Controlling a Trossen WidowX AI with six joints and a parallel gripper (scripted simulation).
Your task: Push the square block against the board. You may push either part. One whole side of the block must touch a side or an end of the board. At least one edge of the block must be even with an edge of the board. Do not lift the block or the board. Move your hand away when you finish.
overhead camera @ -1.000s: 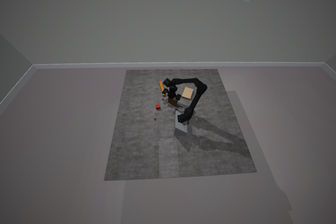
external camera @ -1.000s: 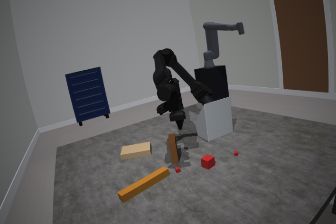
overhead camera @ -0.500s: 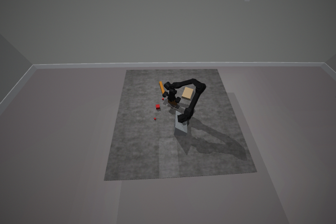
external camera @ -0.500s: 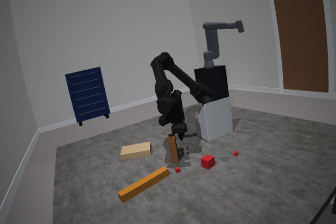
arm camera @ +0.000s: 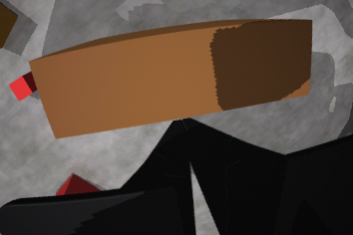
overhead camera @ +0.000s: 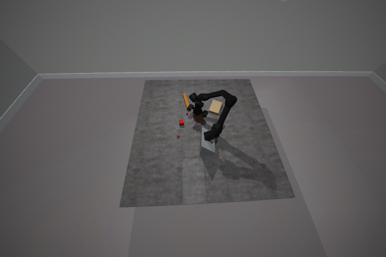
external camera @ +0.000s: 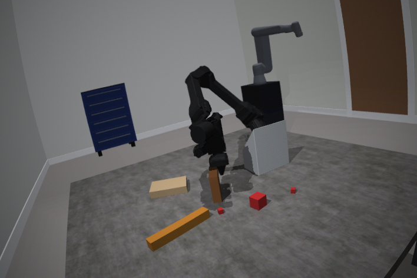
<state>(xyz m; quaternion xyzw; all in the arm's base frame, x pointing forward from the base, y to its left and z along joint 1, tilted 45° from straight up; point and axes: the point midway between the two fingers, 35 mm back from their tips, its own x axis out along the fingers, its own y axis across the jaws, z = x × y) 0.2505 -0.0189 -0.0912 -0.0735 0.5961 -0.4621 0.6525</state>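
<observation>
Now: gripper tip 20 mm short of the brown square block, 20 mm to the left of it and 30 mm above it. Also, from my gripper tip: tan block: 140 mm ahead, 210 mm to the right, 70 mm below; then orange board: 230 mm ahead, 90 mm to the left, 70 mm below; then red cube: 30 mm behind, 150 mm to the left, 60 mm below.
</observation>
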